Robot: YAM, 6 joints.
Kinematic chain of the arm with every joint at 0, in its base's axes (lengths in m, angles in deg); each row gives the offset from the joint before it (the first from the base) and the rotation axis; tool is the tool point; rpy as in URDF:
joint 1: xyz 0 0 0.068 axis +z
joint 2: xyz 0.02 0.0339 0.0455 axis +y
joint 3: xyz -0.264 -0.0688 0 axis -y
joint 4: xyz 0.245 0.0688 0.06 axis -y
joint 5: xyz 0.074 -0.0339 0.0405 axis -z
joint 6: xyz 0.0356 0 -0.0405 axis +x
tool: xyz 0 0 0 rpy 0 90 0
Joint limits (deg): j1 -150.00..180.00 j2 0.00..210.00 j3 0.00..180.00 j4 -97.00..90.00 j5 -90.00..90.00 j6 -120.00..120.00
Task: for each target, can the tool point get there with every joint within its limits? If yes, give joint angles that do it. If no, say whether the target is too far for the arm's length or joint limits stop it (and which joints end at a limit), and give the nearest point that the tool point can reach.
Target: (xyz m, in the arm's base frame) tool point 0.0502 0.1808 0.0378
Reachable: yes | joints 84.24 118.12 35.80 -42.72 63.13 1.02
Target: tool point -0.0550 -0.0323 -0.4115
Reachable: no: joint limits stop it (at a limit: joint 2) | nearest point -0.0816 -0.0479 -0.3459 | short by 0.072 m
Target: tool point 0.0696 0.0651 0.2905
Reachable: yes | joints 28.99 31.62 43.92 -57.90 -40.62 39.72
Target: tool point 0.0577 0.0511 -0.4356
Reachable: no: joint limits stop it (at a limit: joint 2) | nearest point 0.0831 0.0736 -0.3531 | short by 0.089 m
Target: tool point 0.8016 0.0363 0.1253
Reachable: no: too far | nearest point 0.6451 0.0292 0.1229 | short by 0.157 m
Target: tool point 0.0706 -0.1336 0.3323
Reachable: yes | joints -51.55 36.09 35.28 4.81 51.22 -19.76
